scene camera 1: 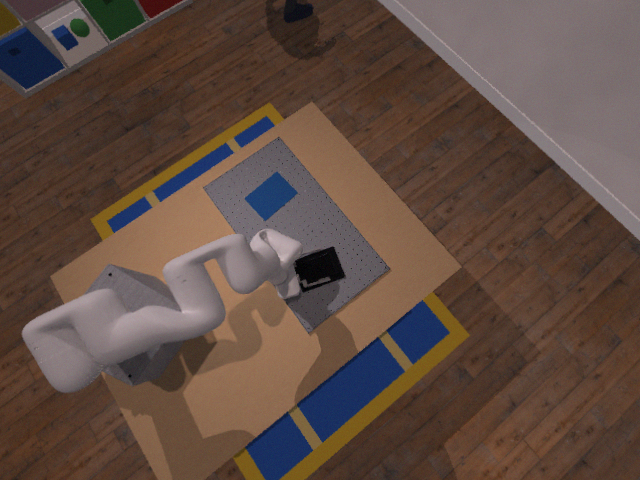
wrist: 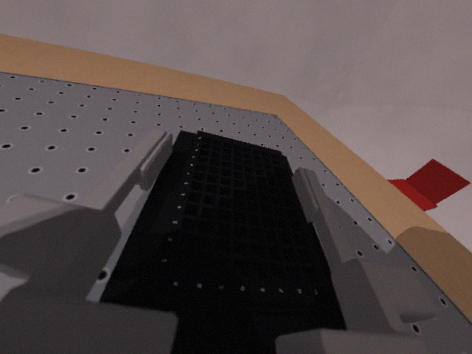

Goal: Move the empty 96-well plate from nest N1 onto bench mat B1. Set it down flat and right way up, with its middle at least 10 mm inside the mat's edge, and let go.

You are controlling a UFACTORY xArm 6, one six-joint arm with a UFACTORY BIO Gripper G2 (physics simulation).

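Frame: origin at the arm's base, x up, y left, z back, level; metres.
Seen in the pictures: hand at its tool point: (scene camera 1: 319, 265) (wrist: 234, 177).
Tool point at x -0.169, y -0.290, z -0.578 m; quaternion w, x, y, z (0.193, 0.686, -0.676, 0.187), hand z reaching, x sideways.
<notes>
A point is followed by its place in that frame.
The black 96-well plate (scene camera 1: 324, 264) {z -0.592, x -0.173, y -0.301 m} (wrist: 235, 220) {z -0.551, x -0.179, y -0.281 m} is flat and right way up on the grey perforated board, wells and row marks facing up. Nest N1 is too dark to tell apart from the plate. My gripper (scene camera 1: 316, 269) {z -0.578, x -0.169, y -0.290 m} (wrist: 232, 178) {z -0.578, x -0.169, y -0.290 m} is open, with one finger along each long side of the plate. In the wrist view a narrow gap shows by the left finger; the right finger is very close to the plate's side, and contact there cannot be told. The blue bench mat B1 (scene camera 1: 271, 196) {z -0.654, x -0.194, y 0.037 m} lies flat on the same board, toward its far upper end in the scene view.
The grey perforated board (scene camera 1: 356, 258) {z -0.691, x -0.196, y -0.370 m} (wrist: 55, 120) {z -0.701, x -0.195, y -0.175 m} lies on the tan table top (scene camera 1: 408, 248) {z -0.854, x -0.208, y -0.488 m} (wrist: 125, 75) {z -0.892, x -0.208, y -0.237 m}. My white arm reaches in from the left in the scene view. Blue and yellow floor markings (scene camera 1: 351, 390) run beside the table. A storage shelf with coloured bins stands at the upper left.
</notes>
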